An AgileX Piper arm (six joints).
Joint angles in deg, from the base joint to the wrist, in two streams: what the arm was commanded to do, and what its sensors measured. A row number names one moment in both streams.
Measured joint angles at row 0:
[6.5, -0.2, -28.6, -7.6, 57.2, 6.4]
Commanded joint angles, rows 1 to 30:
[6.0, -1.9, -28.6, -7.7, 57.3, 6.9]
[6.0, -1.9, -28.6, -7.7, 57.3, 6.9]
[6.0, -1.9, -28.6, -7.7, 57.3, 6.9]
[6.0, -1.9, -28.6, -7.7, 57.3, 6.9]
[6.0, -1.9, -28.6, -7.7, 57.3, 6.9]
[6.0, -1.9, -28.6, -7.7, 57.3, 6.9]
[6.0, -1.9, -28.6, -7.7, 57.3, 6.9]
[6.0, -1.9, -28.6, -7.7, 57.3, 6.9]
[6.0, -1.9, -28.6, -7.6, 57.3, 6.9]
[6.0, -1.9, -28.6, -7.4, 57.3, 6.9]
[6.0, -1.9, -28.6, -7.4, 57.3, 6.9]
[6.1, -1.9, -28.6, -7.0, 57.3, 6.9]
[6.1, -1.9, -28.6, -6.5, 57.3, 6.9]
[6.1, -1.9, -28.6, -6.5, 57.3, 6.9]
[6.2, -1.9, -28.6, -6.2, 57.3, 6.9]
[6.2, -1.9, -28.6, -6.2, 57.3, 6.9]
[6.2, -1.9, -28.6, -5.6, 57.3, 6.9]
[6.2, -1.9, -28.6, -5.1, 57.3, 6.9]
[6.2, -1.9, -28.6, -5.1, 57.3, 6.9]
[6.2, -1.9, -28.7, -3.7, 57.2, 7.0]
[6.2, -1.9, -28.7, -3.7, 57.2, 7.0]
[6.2, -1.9, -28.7, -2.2, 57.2, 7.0]
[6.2, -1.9, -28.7, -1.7, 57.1, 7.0]
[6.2, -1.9, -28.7, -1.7, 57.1, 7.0]
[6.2, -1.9, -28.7, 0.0, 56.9, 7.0]
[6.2, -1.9, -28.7, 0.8, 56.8, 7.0]
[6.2, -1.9, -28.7, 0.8, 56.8, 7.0]
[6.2, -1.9, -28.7, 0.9, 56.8, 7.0]
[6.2, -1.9, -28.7, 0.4, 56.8, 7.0]
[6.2, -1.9, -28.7, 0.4, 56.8, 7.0]
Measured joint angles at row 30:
[6.5, -0.2, -28.6, 0.3, 57.2, 6.4]
